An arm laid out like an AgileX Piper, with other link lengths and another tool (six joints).
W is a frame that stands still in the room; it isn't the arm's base.
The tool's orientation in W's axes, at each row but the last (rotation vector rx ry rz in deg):
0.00 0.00 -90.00
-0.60 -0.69 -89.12
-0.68 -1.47 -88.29
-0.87 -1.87 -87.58
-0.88 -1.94 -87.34
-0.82 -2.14 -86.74
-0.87 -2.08 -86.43
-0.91 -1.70 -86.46
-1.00 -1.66 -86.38
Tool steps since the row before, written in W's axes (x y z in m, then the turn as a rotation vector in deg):
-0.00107 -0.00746 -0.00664 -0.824 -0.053 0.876
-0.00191 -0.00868 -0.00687 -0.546 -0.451 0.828
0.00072 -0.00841 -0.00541 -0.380 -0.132 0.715
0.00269 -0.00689 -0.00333 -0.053 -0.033 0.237
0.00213 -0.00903 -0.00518 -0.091 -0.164 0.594
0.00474 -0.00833 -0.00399 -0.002 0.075 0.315
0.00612 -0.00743 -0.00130 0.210 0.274 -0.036
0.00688 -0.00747 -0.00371 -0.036 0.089 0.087
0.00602 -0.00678 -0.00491 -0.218 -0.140 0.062
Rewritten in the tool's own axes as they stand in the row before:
0.00746 -0.00107 -0.00664 0.053 -0.824 0.876
0.00855 -0.00205 -0.00699 0.454 -0.552 0.822
0.00829 0.00042 -0.00562 0.138 -0.378 0.715
0.00689 0.00236 -0.00357 0.038 -0.052 0.236
0.00895 0.00165 -0.00549 0.178 -0.092 0.590
0.00845 0.00420 -0.00433 -0.064 0.007 0.317
0.00775 0.00563 -0.00163 -0.262 0.226 -0.030
0.00777 0.00638 -0.00399 -0.088 -0.030 0.090
0.00699 0.00555 -0.00516 0.128 -0.226 0.060

